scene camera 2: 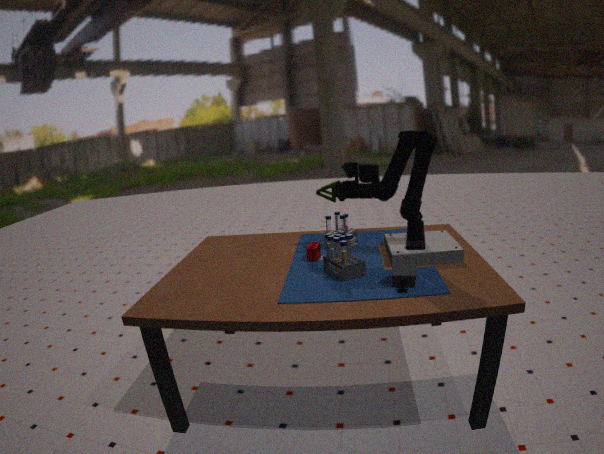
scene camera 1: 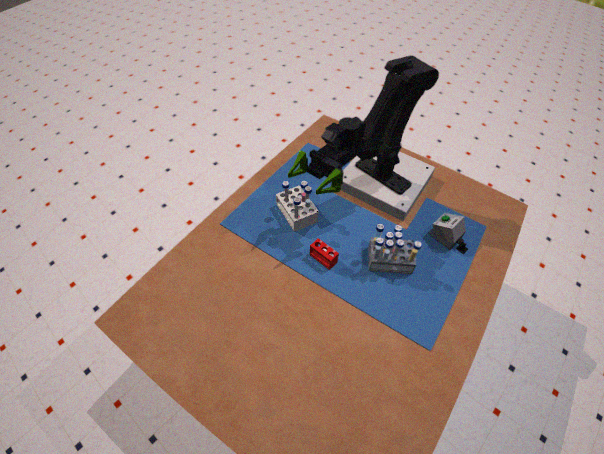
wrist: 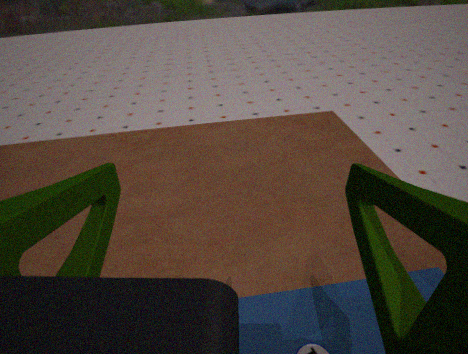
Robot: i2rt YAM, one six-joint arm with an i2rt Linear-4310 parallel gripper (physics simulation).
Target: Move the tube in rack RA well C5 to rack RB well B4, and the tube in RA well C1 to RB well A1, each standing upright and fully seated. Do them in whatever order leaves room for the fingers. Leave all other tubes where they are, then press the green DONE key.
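Where they show: gripper, between the fingertips: (scene camera 2: 318, 190) (scene camera 1: 301, 183) (wrist: 233, 176); arm's base, origin of its link: (scene camera 2: 415, 241) (scene camera 1: 382, 175).
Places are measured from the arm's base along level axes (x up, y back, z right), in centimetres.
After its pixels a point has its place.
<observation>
A white rack (scene camera 1: 306, 221) @[z 4.8, x -1.6, y -32.4 cm] holds several blue-capped tubes at the left of the blue mat. A grey rack (scene camera 1: 392, 268) (scene camera 2: 345, 272) holds several more upright blue-capped tubes. Rack labels and well letters are too small to read, so I cannot tell which is RA or RB. My gripper (scene camera 1: 304, 183) @[z 2.9, x 18.9, y -36.6 cm] (scene camera 2: 318, 192) @[z 2.9, x 18.9, y -36.6 cm] (wrist: 233, 176) @[z 2.9, x 18.9, y -36.6 cm] is open and empty, its green fingers level and well above the table, near the white rack in the scene camera 1 view. A tube cap (wrist: 313, 349) @[z 6.9, x 8.3, y -35.1 cm] shows at the bottom edge of the wrist view. The green DONE key (scene camera 1: 445, 218) @[z -26.6, x 2.8, y -3.7 cm] sits on a grey box.
A red block with three holes (scene camera 1: 324, 253) @[z -8.2, x 0.8, y -38.4 cm] (scene camera 2: 313, 251) @[z -11.0, x -0.4, y -36.5 cm] stands between the racks, towards the mat's outer edge. The arm's white base (scene camera 1: 372, 197) @[z -3.7, x -0.7, y -10.3 cm] (scene camera 2: 430, 257) @[z -13.1, x -1.8, y 5.3 cm] stands behind the racks. The grey key box (scene camera 1: 448, 231) @[z -29.8, x 2.2, y -6.9 cm] stands at the right of the blue mat (scene camera 1: 415, 320) @[z -38.4, x -4.3, y -34.2 cm].
</observation>
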